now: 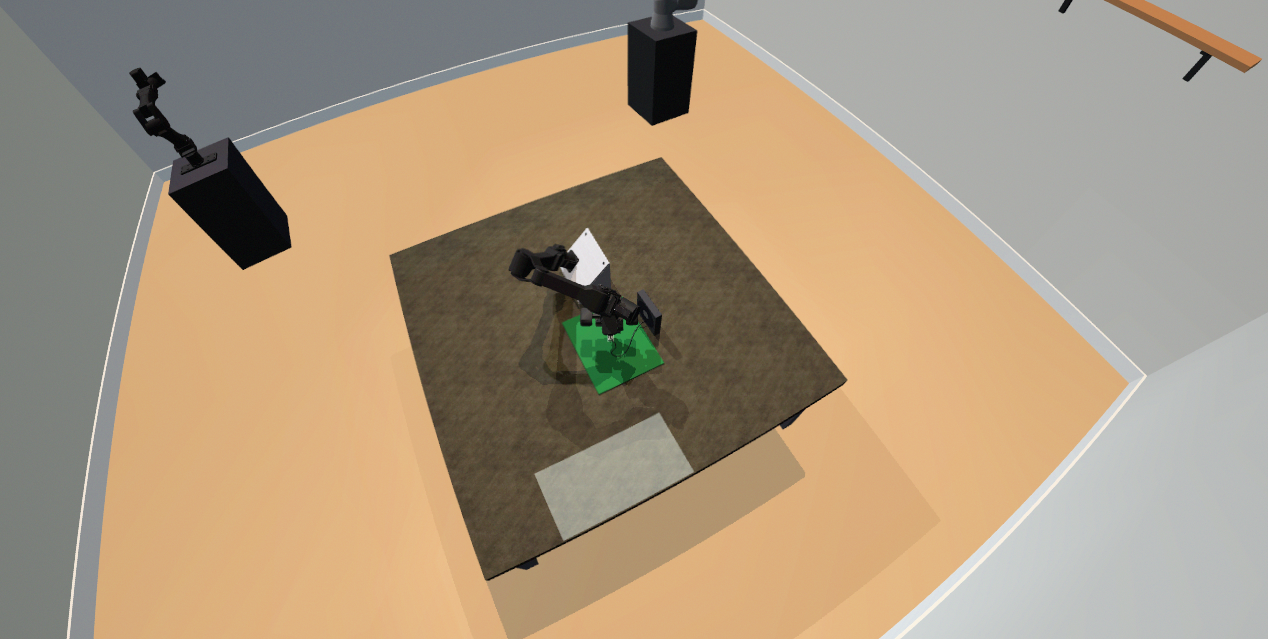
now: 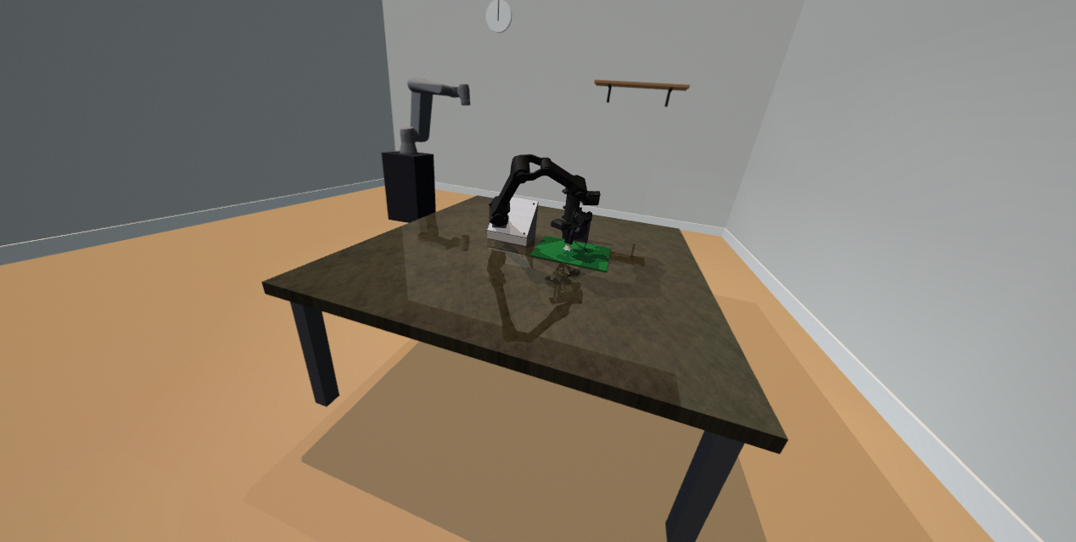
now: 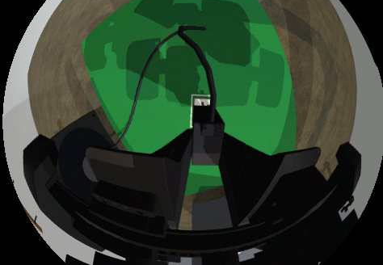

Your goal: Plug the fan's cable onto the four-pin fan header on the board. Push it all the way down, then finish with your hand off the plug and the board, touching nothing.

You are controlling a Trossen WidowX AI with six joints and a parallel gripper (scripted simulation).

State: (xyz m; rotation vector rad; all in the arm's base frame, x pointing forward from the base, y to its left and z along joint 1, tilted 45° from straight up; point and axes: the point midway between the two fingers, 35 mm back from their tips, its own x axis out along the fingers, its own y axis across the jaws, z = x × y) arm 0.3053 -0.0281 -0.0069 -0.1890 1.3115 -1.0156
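Right now the fan plug is 1 cm above my gripper tip. From my gripper tip the other things lie so: fan header: 4 cm below, 1 cm ahead; then black fan: 13 cm to the left, 2 cm ahead, 1 cm above; then green board: 6 cm below, 3 cm ahead, 1 cm to the right.
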